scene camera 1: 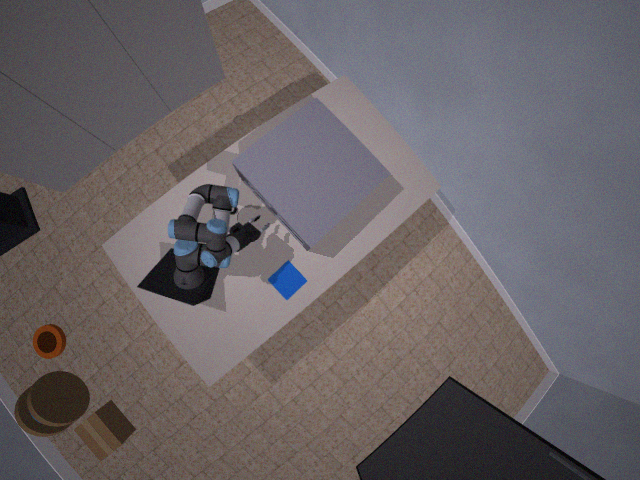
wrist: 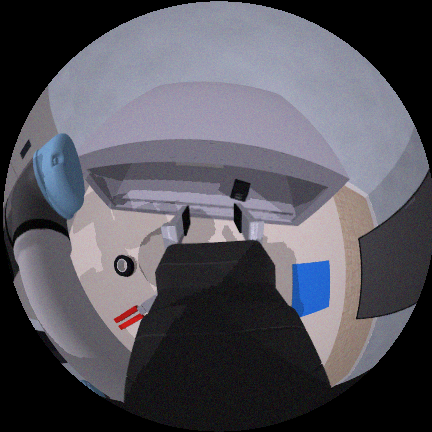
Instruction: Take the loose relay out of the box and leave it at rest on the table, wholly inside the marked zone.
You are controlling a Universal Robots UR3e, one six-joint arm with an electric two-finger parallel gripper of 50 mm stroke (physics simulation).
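Places are measured from the arm's base along level axes (x ahead, y left, z up), in millimetres.
Where they show: gripper, between the fingertips: (scene camera 1: 264, 221) (wrist: 211, 213); arm's base, origin of its link: (scene camera 1: 189, 277).
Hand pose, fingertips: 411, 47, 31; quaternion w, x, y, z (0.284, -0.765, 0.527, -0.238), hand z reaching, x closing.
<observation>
Things, the pixels of their top centre, and the offset from my fingertips, as dx, dy, dz. Level surfaces: height alone.
- large grey box, centre of its top: (wrist: 212, 92) (scene camera 1: 313, 166) +304, +96, +54
- relay, centre of its top: (wrist: 241, 183) +133, -31, -86
- blue marked zone, centre of its top: (wrist: 313, 287) (scene camera 1: 287, 280) -47, -282, -148
- black ring-shaped object, centre of its top: (wrist: 121, 264) -111, +162, -130
- tool with red handles, centre of its top: (wrist: 136, 312) -196, +98, -137
- table, height of its surface: dz -149
A large grey box (scene camera 1: 315, 170) (wrist: 215, 112) stands on the table, its open front facing the arm. A small black block, which looks like the relay (wrist: 240, 189), shows inside the box in the wrist view, right of the middle; the box's top hides it in scene camera 1. My gripper (scene camera 1: 257, 225) (wrist: 211, 213) is open and empty, in front of the opening. In the wrist view the relay lies beyond the right finger. The blue marked zone (scene camera 1: 287, 280) (wrist: 315, 287) is flat on the table, to the right of the gripper in the wrist view.
The box's front lower edge (wrist: 255, 214) runs across the opening. A black ring-shaped object (wrist: 124, 265) and a tool with red handles (wrist: 128, 317) lie on the table (scene camera 1: 206, 346) at the left in the wrist view. A wall (scene camera 1: 516, 129) rises behind the box.
</observation>
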